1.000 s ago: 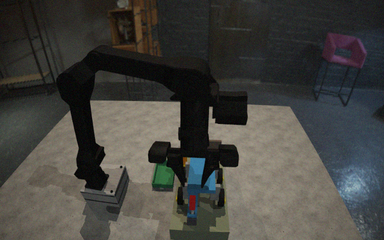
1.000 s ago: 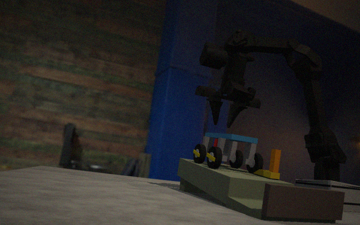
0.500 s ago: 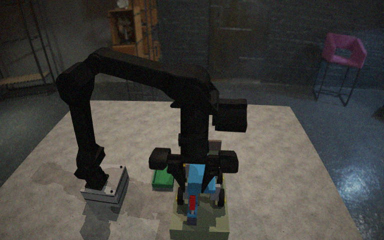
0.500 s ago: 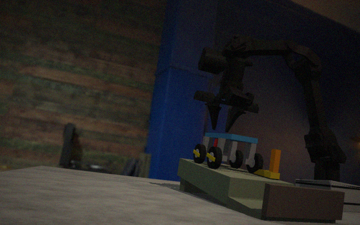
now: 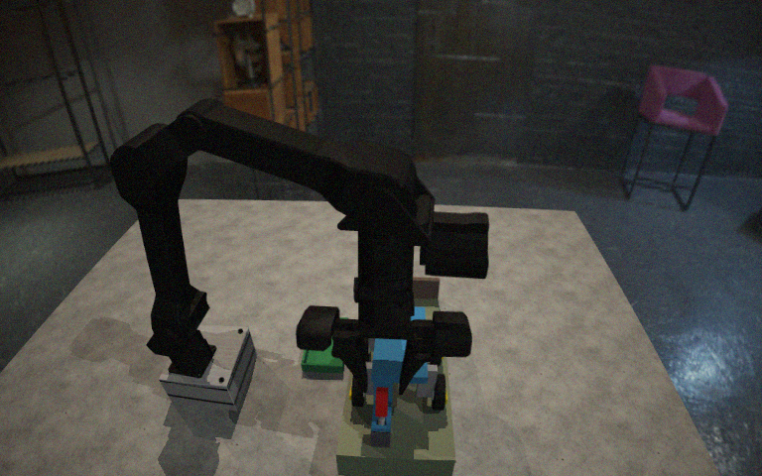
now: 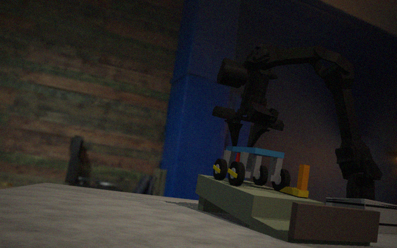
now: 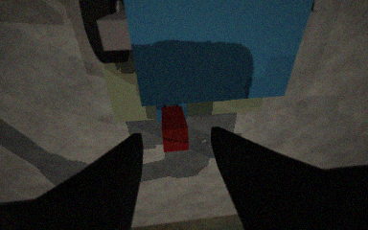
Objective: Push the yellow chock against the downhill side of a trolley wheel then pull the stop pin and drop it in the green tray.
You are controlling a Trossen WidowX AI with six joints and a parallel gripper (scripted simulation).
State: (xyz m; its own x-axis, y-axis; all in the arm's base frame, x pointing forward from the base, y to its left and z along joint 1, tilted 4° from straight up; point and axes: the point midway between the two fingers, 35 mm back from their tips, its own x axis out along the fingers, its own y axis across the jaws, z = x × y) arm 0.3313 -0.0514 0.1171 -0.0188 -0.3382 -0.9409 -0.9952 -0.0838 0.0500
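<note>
Now: gripper tip 3 cm above the red-headed stop pin and 1 cm to the left of it. From my gripper tip the other things lie so: trolley (9 cm to the left, 5 cm below, 1 cm ahead); then ramp (12 cm below, 10 cm to the left, 1 cm ahead); then yellow chock (17 cm to the left, 8 cm below, 5 cm behind).
</note>
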